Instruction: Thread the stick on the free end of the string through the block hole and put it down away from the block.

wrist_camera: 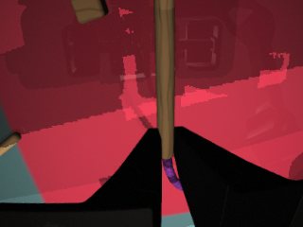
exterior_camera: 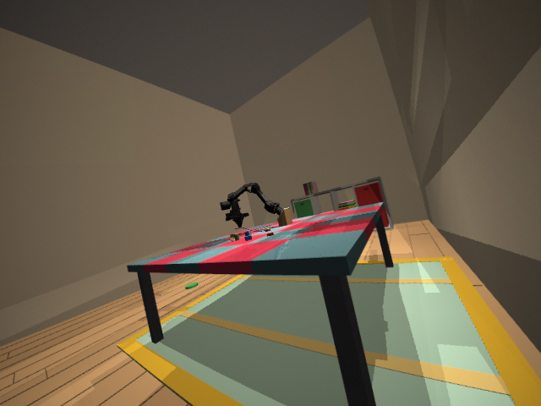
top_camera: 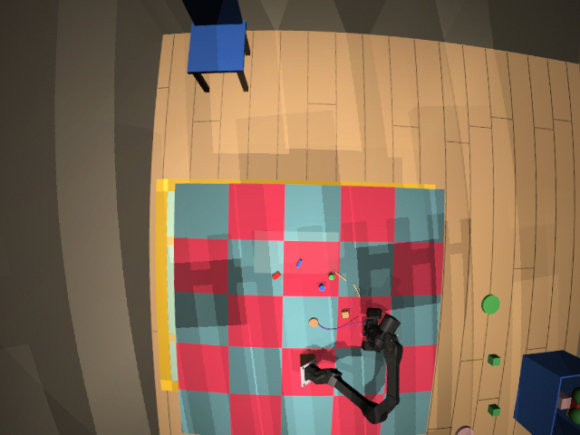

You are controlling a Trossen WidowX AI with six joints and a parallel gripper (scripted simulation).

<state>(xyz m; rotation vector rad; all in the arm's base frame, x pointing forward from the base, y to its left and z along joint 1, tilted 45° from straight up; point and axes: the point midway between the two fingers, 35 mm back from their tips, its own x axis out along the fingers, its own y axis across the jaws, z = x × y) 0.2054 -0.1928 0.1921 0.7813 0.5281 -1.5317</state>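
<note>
Now: gripper tip 90 mm to the right of the wooden block, 40 mm above it and 30 mm short of it. Round my gripper tip: small wooden piece: 70 mm to the right, 50 mm below, 20 mm ahead; then round wooden button: 240 mm to the left, 50 mm below; then loose stick: 150 mm ahead, 50 mm below, 30 mm to the left.
</note>
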